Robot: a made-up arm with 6 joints.
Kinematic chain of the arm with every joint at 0, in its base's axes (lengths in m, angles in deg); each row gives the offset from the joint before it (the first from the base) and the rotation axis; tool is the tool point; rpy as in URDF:
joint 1: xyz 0 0 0.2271 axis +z
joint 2: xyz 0 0 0 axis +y
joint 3: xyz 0.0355 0 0.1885 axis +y
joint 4: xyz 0.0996 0 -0.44 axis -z
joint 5: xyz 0 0 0 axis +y
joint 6: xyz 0.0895 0 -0.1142 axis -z
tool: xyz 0 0 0 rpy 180 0 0
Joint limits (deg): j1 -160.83..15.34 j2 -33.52..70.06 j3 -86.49..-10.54 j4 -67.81..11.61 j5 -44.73..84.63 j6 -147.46..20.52
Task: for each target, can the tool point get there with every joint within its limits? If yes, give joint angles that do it. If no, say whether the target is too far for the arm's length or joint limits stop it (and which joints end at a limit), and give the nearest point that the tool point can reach.
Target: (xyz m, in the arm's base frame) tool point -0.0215 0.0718 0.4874
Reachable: no: joint limits stop it (at a limit: joint 1, joint 2, joint 3, joint 4, joint 5) | nearest point 0.2012 0.1934 0.7663 | short by 0.377 m
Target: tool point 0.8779 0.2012 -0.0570
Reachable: no: too far | nearest point 0.6434 0.1475 0.0189 | short by 0.252 m
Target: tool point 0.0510 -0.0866 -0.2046
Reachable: yes | joints -36.79 32.13 -23.21 -38.99 63.26 -24.96
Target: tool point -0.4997 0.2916 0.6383
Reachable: no: joint limits stop it (at a limit: joint 1, joint 2, joint 4, joint 5) | nearest point -0.4168 -0.0416 0.6545 | short by 0.344 m
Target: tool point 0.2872 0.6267 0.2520
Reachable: no: joint limits stop it (at a limit: joint 1, joint 4, joint 5) | nearest point 0.3917 0.2457 0.2520 | short by 0.395 m
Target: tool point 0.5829 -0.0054 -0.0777
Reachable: yes | joints -4.07 49.26 -75.67 -20.87 -6.11 -109.74
